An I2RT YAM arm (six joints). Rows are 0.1 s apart.
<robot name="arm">
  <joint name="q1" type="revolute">
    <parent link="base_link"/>
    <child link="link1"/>
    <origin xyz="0 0 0.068" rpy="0 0 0"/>
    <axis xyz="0 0 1"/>
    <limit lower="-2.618" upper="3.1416"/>
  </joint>
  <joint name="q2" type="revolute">
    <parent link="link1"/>
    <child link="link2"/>
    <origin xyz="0.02 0.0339 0.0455" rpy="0 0 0"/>
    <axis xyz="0 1 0"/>
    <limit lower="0" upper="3.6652"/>
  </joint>
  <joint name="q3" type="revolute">
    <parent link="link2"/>
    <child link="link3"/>
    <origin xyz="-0.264 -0.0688 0" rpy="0 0 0"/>
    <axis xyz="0 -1 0"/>
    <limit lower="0" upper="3.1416"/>
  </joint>
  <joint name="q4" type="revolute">
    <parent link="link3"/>
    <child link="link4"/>
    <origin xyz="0.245 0.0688 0.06" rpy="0 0 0"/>
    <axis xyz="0 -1 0"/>
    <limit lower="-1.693" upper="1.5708"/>
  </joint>
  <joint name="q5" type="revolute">
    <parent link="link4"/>
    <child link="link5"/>
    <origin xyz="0.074 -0.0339 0.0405" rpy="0 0 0"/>
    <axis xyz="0 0 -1"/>
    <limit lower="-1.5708" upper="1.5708"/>
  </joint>
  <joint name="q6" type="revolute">
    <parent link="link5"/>
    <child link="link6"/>
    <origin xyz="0.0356 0 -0.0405" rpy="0 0 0"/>
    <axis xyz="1 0 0"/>
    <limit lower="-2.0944" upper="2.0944"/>
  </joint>
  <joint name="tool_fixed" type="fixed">
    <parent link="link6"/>
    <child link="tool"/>
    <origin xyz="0 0 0" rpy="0 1.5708 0"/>
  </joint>
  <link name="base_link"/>
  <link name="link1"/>
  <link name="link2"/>
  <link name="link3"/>
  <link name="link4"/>
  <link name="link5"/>
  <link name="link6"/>
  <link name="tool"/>
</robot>
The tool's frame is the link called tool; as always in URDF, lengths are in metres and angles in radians.
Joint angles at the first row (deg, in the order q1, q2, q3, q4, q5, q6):
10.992 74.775 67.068 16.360 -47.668 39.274
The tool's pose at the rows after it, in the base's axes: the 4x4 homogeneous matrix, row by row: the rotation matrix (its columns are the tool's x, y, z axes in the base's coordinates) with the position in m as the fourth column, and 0 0 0 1 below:
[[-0.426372 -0.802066 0.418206 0.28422], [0.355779 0.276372 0.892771 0.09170], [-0.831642 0.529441 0.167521 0.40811], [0 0 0 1]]
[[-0.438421 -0.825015 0.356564 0.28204], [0.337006 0.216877 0.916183 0.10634], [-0.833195 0.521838 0.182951 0.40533], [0 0 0 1]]
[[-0.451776 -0.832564 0.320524 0.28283], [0.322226 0.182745 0.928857 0.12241], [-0.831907 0.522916 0.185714 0.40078], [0 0 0 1]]
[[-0.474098 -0.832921 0.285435 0.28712], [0.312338 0.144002 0.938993 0.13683], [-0.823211 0.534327 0.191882 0.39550], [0 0 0 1]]
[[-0.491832 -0.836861 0.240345 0.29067], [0.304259 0.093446 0.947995 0.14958], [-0.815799 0.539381 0.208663 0.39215], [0 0 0 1]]
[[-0.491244 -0.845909 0.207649 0.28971], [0.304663 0.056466 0.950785 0.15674], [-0.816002 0.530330 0.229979 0.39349], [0 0 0 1]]
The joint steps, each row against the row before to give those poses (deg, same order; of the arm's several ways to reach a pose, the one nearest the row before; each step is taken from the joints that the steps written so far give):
1.550 0.466 -2.515 9.877 -3.652 5.462
2.766 0.836 -0.644 3.275 -0.823 1.176
2.912 1.425 0.030 1.389 0.693 -0.039
2.253 2.256 0.398 2.371 0.203 1.212
1.849 2.300 0.504 3.657 -0.535 2.108
1.201 0.910 0.295 2.880 -0.300 1.487

